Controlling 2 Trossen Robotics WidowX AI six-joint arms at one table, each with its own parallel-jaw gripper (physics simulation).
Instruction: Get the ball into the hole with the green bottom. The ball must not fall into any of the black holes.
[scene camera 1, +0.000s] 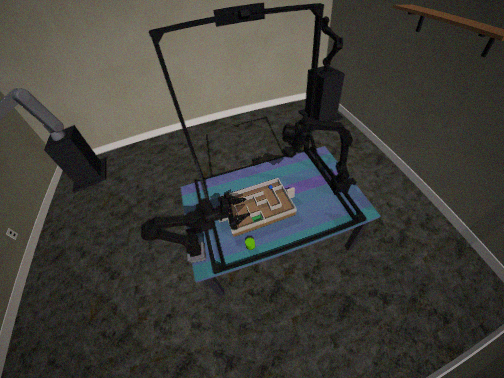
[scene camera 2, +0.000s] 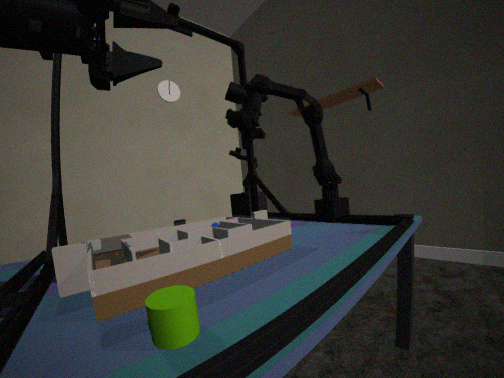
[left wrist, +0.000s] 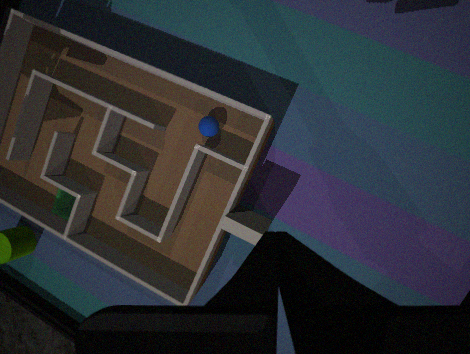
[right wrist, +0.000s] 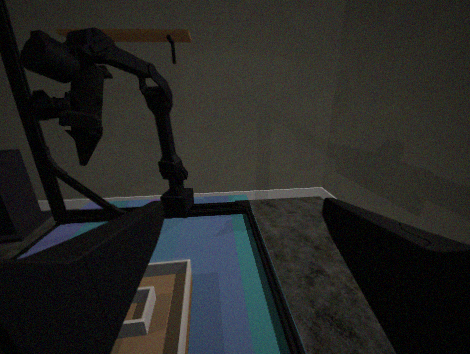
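Note:
The wooden maze board with white walls lies in the middle of the striped table. The blue ball rests in the far corner passage of the maze. The green-bottomed hole is at the near side of the maze. My left gripper is shut and empty, hanging high above the maze's far end. My right gripper is open and empty over the maze's left end.
A green cylinder stands on the table in front of the maze. A white tab sticks out of the maze's right end. A black frame runs along the table's edges.

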